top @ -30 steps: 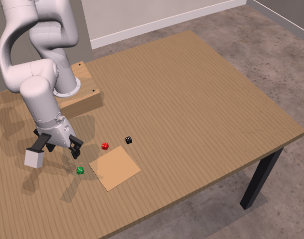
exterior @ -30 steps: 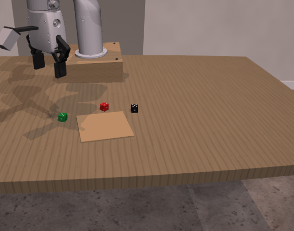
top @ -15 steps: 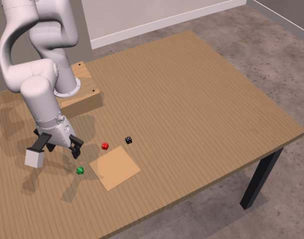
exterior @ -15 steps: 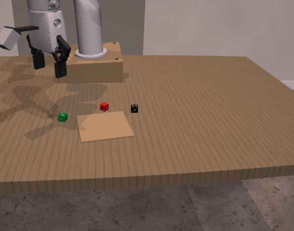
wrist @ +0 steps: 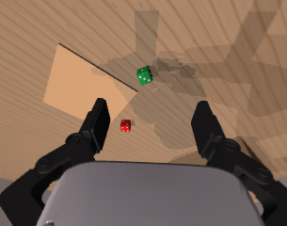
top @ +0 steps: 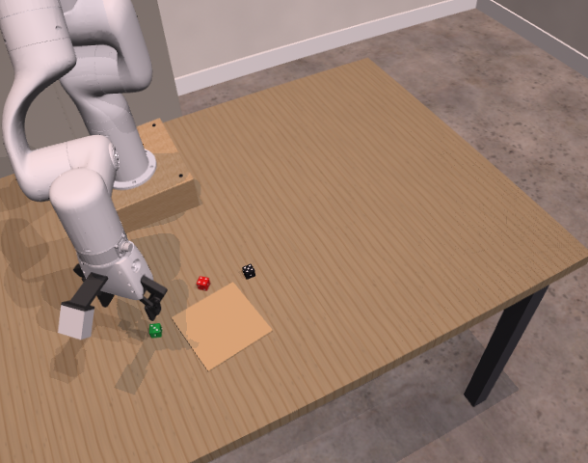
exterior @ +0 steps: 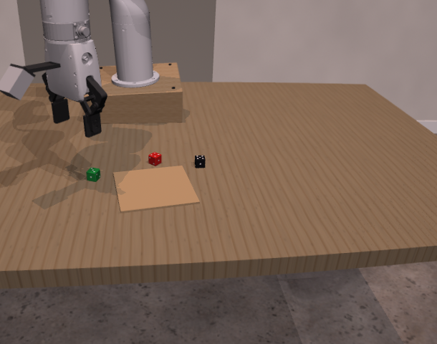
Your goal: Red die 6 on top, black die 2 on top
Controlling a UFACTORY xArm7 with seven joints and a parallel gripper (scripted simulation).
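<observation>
The green die lies 11 cm below my hand, 2 cm to the left of it and 1 cm behind it. Also, from my hand: red die: 14 cm to the left, 11 cm below, 7 cm behind; tan mat: 14 cm to the left, 12 cm below, 3 cm ahead; black die: 23 cm to the left, 11 cm below, 6 cm behind.
</observation>
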